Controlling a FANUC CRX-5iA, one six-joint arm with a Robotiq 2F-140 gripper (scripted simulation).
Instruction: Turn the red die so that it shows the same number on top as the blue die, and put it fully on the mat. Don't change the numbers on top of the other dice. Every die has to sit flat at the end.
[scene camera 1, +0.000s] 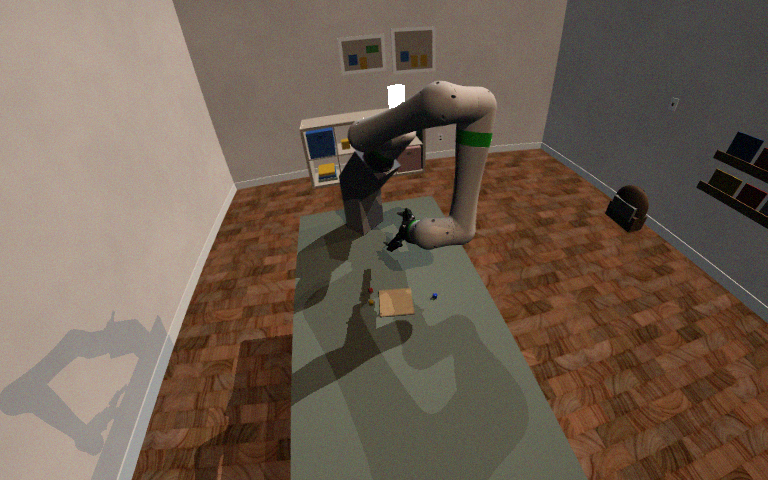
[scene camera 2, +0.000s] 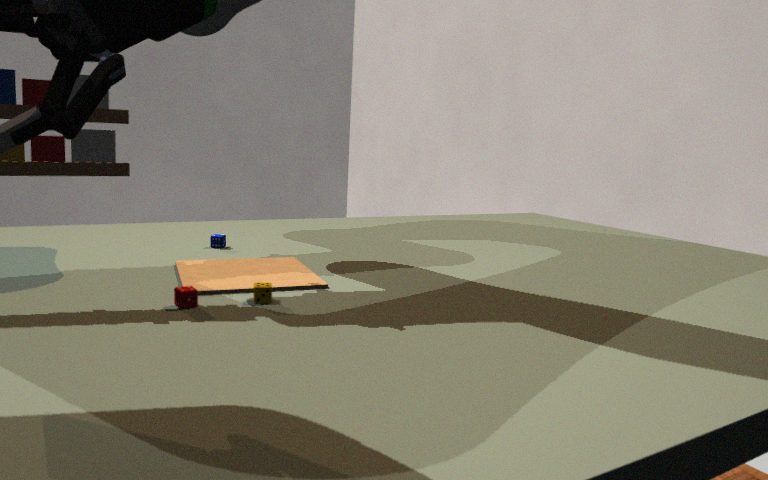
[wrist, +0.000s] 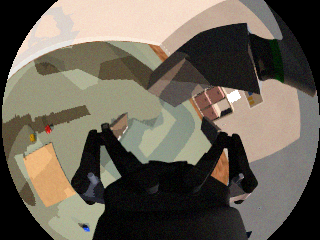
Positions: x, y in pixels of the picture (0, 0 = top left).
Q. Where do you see a tan mat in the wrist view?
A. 44, 170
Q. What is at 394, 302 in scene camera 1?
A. A tan mat.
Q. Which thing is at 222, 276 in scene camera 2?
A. A tan mat.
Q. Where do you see the gripper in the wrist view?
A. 164, 121
